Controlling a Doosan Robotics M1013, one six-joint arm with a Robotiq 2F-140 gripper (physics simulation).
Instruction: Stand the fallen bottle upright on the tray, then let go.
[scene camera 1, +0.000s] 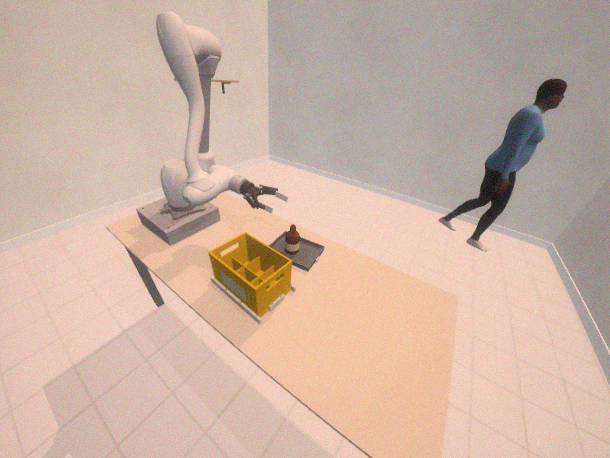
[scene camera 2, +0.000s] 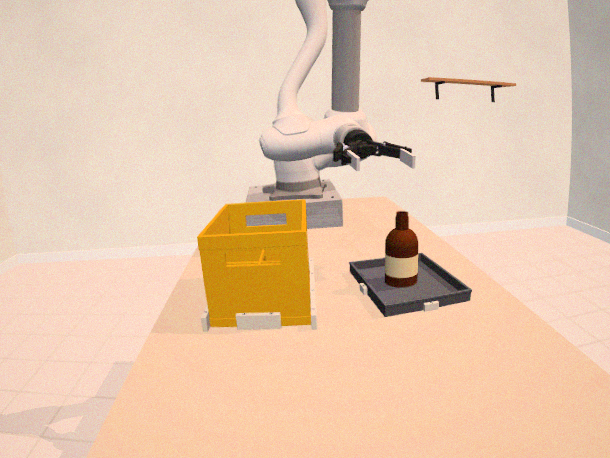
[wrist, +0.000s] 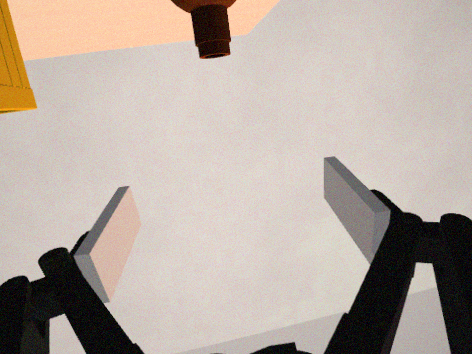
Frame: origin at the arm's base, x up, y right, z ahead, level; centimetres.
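Seen in the pictures: gripper, fingertip midpoint: (scene camera 1: 280, 204) (scene camera 2: 387, 163) (wrist: 229, 191); arm's base at its link origin: (scene camera 1: 184, 207) (scene camera 2: 299, 192).
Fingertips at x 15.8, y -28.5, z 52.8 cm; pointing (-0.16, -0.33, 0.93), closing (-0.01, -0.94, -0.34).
Observation:
Pixels of each thing's middle, then the offset from my fingertips to it. Level surfaces: height alone.
- brown bottle with a cream label, body centre: (scene camera 2: 401, 247) (scene camera 1: 292, 238) dy -2.7, dx -17.3, dz +6.7 cm
- dark grey tray at the middle of its body: (scene camera 2: 406, 280) (scene camera 1: 295, 249) dy -3.8, dx -24.3, dz +8.3 cm
- bottle's neck at the middle of its body: (wrist: 210, 22) (scene camera 2: 402, 224) dy -2.7, dx -12.2, dz +6.7 cm
- yellow crate with dividers, body centre: (scene camera 2: 262, 257) (scene camera 1: 251, 272) dy +26.0, dx -16.8, dz +13.8 cm
- table at its surface level: dx -25.6 cm
A brown bottle with a cream label (scene camera 1: 292, 241) (scene camera 2: 401, 250) stands upright on the dark grey tray (scene camera 1: 310, 264) (scene camera 2: 452, 297). In the wrist view the bottle's neck (wrist: 212, 30) shows at the top, and the tray does not show. My gripper (scene camera 1: 279, 203) (scene camera 2: 383, 160) (wrist: 229, 191) is open with nothing between its fingers. It is in the air, apart from the bottle, on the robot-base side of the tray and higher than the bottle's top.
A yellow crate with dividers (scene camera 1: 274, 295) (scene camera 2: 257, 287) (wrist: 15, 97) stands beside the tray on the table (scene camera 1: 360, 340) (scene camera 2: 350, 390). White blocks sit at the edges of crate and tray. A person in blue (scene camera 1: 520, 135) is on the floor beyond the table. A wall shelf (scene camera 2: 467, 82) hangs behind the arm.

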